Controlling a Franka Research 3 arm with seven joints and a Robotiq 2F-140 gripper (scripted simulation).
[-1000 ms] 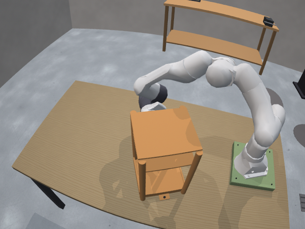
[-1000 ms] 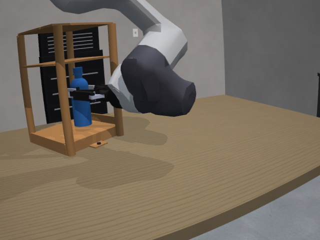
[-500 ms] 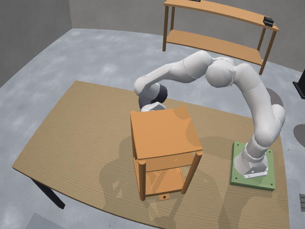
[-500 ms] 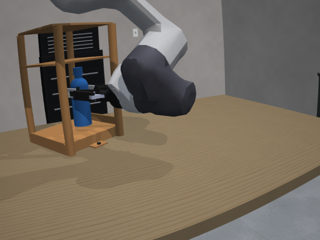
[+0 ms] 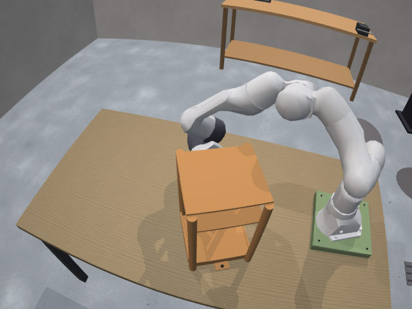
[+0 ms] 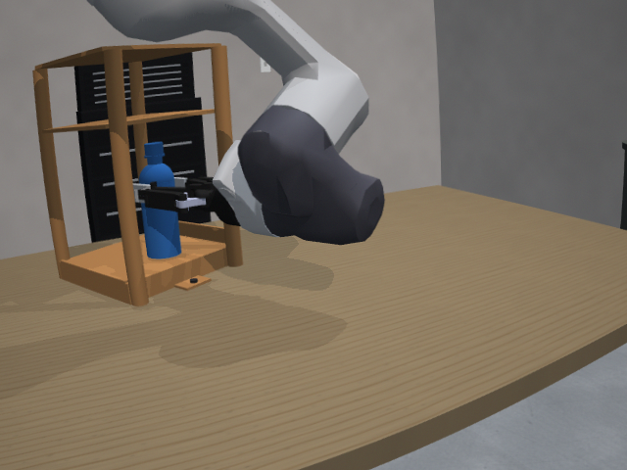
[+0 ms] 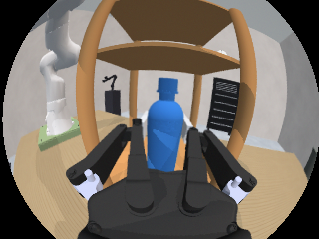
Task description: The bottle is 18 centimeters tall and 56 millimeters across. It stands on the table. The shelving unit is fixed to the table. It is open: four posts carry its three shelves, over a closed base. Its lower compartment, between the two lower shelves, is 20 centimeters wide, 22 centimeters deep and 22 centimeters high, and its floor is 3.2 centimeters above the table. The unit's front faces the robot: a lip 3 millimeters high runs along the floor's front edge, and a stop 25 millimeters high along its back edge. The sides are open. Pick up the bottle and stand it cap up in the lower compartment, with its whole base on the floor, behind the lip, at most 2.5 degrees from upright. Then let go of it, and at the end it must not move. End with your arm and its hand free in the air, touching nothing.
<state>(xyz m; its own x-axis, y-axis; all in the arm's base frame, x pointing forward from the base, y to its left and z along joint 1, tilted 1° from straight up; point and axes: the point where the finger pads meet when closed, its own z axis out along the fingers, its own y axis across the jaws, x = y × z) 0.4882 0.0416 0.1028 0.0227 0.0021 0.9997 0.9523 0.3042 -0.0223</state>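
The shelving unit is 5 cm to the left of my hand, 4 cm above it and 2 cm behind it. Round my hand: blue bottle: 1 cm above.
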